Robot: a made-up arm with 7 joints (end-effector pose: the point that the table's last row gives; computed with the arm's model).
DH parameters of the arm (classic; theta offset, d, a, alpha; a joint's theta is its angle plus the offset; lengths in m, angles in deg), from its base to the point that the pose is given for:
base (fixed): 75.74 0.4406 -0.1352 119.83
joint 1: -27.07 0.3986 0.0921 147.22
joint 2: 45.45 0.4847 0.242 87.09
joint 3: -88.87 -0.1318 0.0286 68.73
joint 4: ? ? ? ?
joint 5: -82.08 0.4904 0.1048 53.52
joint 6: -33.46 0 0.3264 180
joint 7: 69.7 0.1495 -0.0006 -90
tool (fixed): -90 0.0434 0 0
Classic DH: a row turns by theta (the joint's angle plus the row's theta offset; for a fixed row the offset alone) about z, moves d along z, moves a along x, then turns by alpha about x.
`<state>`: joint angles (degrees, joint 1 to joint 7).
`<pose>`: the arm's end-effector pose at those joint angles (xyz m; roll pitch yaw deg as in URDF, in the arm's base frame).
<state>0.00 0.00 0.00 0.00 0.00 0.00 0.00</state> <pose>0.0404 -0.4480 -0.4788 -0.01 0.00 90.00</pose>
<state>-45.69 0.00 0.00 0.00 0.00 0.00 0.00</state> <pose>0.1392 -0.9171 -0.1102 19.83 34.72 119.93</pose>
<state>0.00 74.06 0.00 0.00 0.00 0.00 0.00</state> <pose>0.0405 -0.8769 0.3221 -0.03 74.06 89.98</pose>
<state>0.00 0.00 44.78 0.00 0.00 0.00 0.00</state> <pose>-0.2139 -0.4397 -0.5357 41.45 -3.56 105.65</pose>
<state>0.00 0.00 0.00 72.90 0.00 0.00 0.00</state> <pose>0.1784 -0.0684 -0.4788 -0.01 0.00 162.90</pose>
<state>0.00 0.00 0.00 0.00 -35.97 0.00 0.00</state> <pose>-0.0876 -0.6092 -0.4549 21.52 28.72 88.77</pose>
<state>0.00 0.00 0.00 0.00 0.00 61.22 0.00</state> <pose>0.3291 -0.4480 -0.4412 -61.23 0.00 90.00</pose>
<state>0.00 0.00 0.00 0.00 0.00 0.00 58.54</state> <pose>0.0772 -0.4480 -0.5000 58.53 0.00 90.00</pose>
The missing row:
joint 4: 49.66 -0.1365 -0.1772 79.45
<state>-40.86 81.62 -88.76 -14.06 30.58 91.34 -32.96</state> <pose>-0.1590 0.0422 0.7557 -156.55 71.58 -175.31</pose>
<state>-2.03 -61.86 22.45 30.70 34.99 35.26 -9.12</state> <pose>0.1284 0.5369 -0.0185 -141.64 -55.95 -152.90</pose>
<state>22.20 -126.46 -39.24 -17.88 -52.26 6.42 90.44</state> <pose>0.0528 0.8065 0.4872 -128.71 -41.92 -37.41</pose>
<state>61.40 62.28 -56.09 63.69 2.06 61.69 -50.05</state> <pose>0.5315 -0.2120 0.1840 -142.95 43.15 93.39</pose>
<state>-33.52 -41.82 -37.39 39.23 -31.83 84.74 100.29</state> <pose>0.5572 -0.2541 -0.1153 6.31 20.50 111.19</pose>
